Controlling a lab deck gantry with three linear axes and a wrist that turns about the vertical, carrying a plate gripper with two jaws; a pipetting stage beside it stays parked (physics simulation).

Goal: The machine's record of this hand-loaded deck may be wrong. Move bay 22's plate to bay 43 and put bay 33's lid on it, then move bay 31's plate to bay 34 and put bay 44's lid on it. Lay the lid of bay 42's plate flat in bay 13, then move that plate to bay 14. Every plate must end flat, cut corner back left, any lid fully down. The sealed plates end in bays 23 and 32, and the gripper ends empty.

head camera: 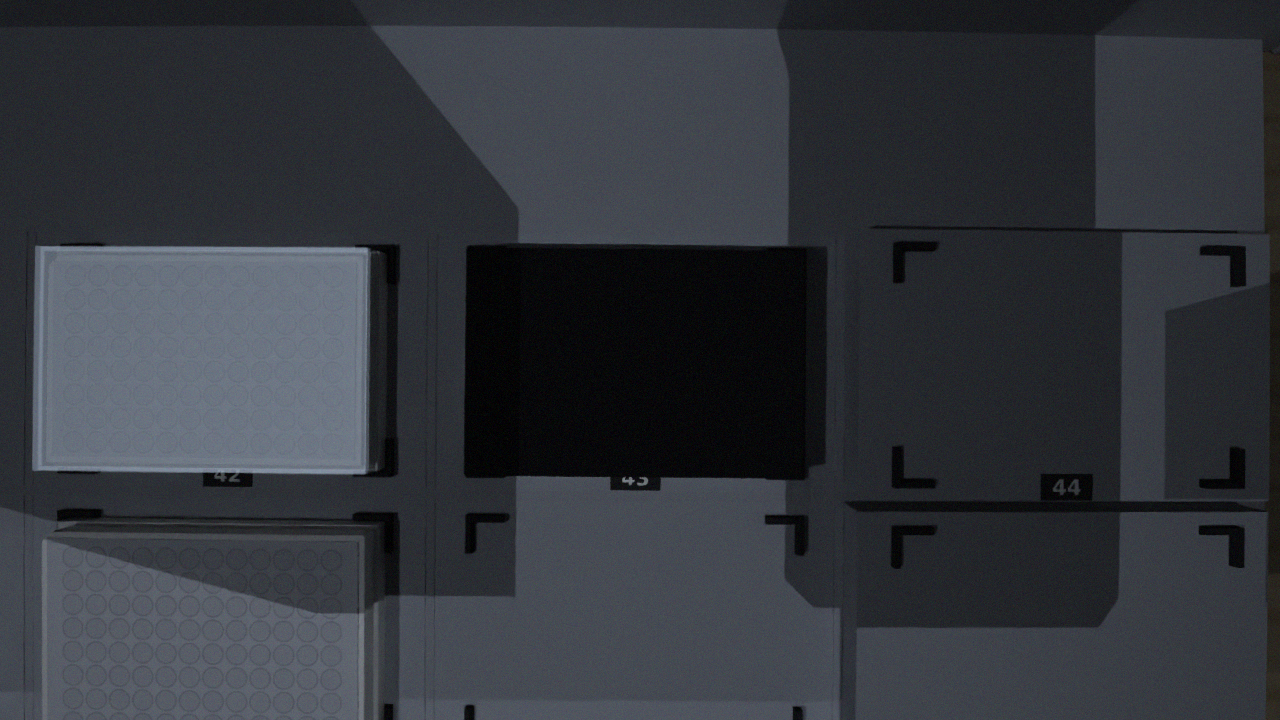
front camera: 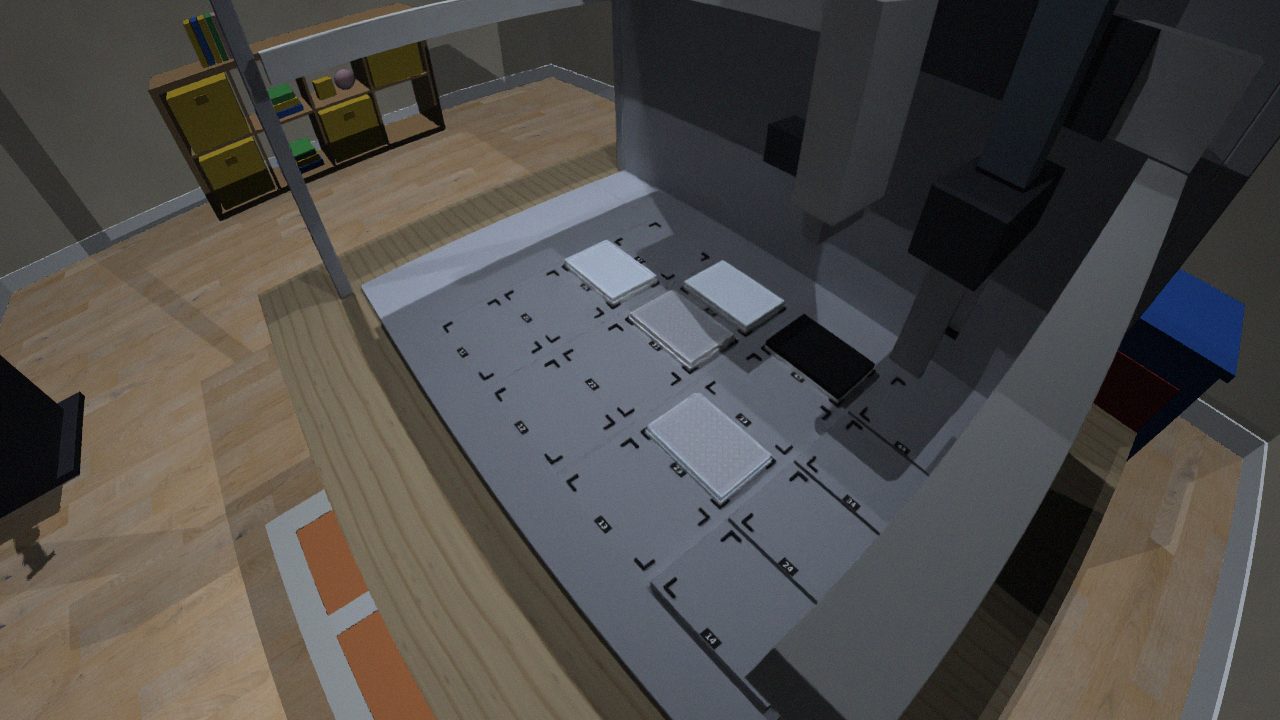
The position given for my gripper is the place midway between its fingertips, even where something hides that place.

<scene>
my gripper: front camera 925, 346; not seen in the head camera view (out of frame)
black lid: head camera; front camera
pale lid: head camera; front camera
same spot on pale lid: (head camera: 167, 359) = (front camera: 728, 286)
same spot on black lid: (head camera: 667, 363) = (front camera: 828, 357)
</scene>
